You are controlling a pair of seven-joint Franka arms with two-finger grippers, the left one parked.
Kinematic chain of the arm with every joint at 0, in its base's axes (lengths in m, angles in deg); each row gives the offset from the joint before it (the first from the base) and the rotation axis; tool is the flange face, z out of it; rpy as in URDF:
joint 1: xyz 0 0 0.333 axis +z
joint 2: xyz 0 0 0 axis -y
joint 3: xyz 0 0 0.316 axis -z
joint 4: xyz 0.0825 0 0 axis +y
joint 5: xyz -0.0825 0 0.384 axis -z
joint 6: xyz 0 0 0 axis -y
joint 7: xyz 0.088 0 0 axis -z
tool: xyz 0 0 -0.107 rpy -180 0 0
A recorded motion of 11 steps. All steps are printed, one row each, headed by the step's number.
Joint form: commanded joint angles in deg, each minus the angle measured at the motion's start. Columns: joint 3, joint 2, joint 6, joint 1, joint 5, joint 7, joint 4.
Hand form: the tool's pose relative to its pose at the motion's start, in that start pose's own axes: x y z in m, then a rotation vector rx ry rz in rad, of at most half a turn. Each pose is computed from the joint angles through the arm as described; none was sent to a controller.
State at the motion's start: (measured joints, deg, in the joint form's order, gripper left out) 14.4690 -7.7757 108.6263 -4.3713 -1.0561 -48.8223 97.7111
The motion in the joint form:
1: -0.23 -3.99 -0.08 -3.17 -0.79 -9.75 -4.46
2: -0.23 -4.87 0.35 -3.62 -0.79 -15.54 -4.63
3: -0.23 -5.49 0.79 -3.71 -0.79 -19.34 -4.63
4: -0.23 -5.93 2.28 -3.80 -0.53 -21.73 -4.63
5: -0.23 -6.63 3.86 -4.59 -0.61 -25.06 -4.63
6: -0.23 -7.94 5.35 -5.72 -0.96 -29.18 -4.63
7: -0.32 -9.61 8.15 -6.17 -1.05 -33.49 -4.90
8: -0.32 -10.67 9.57 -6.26 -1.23 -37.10 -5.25
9: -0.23 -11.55 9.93 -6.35 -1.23 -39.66 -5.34
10: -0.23 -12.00 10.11 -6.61 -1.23 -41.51 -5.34
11: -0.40 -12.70 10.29 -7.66 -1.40 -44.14 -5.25
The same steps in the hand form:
1: -0.0063 0.0333 0.0061 -0.0101 -0.0003 -0.1186
2: -0.0075 0.0385 0.0137 -0.0085 -0.0069 -0.2125
3: -0.0066 0.0405 0.0198 -0.0072 -0.0110 -0.2776
4: -0.0051 0.0439 0.0223 -0.0263 -0.0078 -0.3198
5: -0.0088 0.0525 0.0277 -0.0412 -0.0040 -0.3644
6: -0.0147 0.0636 0.0401 -0.0448 -0.0054 -0.4155
7: -0.0119 0.0722 0.0523 -0.0704 -0.0031 -0.4858
8: -0.0088 0.0763 0.0591 -0.0833 -0.0025 -0.5473
9: -0.0087 0.0789 0.0678 -0.0781 -0.0109 -0.5899
10: -0.0104 0.0812 0.0727 -0.0743 -0.0158 -0.6181
11: -0.0180 0.0879 0.0815 -0.0636 -0.0213 -0.6477

